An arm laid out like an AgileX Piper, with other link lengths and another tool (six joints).
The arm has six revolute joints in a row. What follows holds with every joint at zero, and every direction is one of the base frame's.
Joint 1 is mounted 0.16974 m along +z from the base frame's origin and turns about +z.
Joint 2 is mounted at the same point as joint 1 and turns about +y.
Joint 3 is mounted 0.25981 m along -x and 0.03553 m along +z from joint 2 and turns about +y.
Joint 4 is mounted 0.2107 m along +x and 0.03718 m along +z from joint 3 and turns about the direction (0.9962, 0, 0.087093).
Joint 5 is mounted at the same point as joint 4 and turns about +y.
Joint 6 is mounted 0.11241 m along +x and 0.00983 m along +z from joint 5 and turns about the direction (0.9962, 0, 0.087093).
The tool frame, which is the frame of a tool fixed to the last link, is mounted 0.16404 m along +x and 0.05 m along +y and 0.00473 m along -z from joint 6; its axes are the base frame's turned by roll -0.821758, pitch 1.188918 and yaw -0.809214 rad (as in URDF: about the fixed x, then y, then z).
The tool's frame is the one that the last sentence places.
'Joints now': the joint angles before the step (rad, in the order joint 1, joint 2, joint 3, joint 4, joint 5, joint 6). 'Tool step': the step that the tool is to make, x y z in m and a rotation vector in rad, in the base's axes. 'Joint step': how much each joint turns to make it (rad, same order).
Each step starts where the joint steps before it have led.
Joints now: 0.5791 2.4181 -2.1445 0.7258 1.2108 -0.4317
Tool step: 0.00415 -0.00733 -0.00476 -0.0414 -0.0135 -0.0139
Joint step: 0.0000 -0.0096 -0.0001 -0.0500 0.0023 0.0318
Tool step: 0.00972 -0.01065 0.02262 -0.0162 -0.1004 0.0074
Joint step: -0.0017 -0.0783 0.0001 -0.0698 0.0022 0.0022
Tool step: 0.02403 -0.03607 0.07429 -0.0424 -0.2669 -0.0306
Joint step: -0.0059 -0.2303 -0.0001 -0.1927 0.0145 0.0350
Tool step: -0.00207 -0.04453 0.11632 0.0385 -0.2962 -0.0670
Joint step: -0.0015 -0.3045 0.0001 -0.1530 0.0230 0.0388
